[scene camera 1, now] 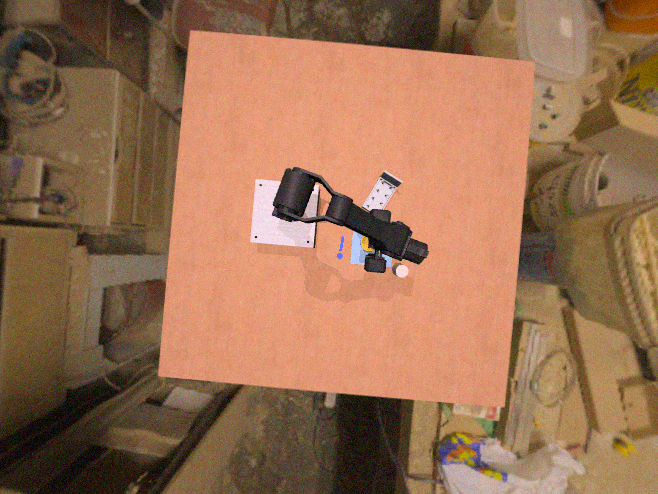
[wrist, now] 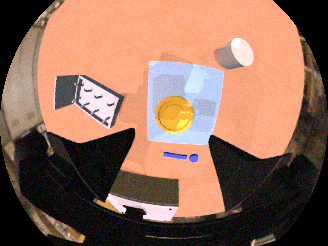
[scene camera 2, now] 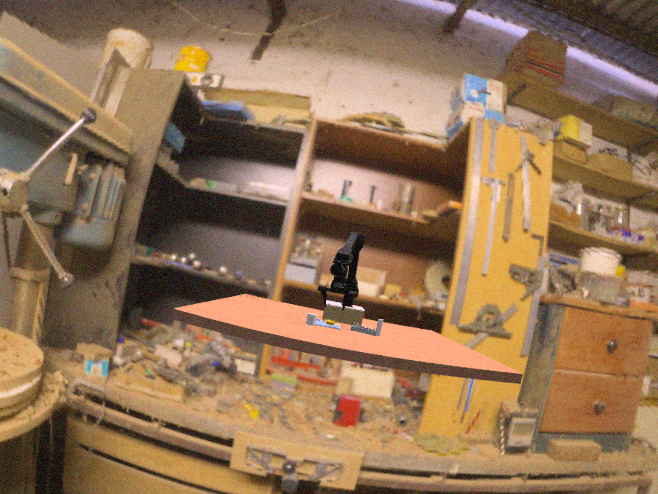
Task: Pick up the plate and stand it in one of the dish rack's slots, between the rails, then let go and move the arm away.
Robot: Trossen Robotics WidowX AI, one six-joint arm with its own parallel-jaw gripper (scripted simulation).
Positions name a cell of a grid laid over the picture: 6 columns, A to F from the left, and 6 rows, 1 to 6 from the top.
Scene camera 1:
dish rack: D3
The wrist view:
my gripper: D4
yellow plate: D3
dish rack: B3
white cup: E2
light blue mat: D3
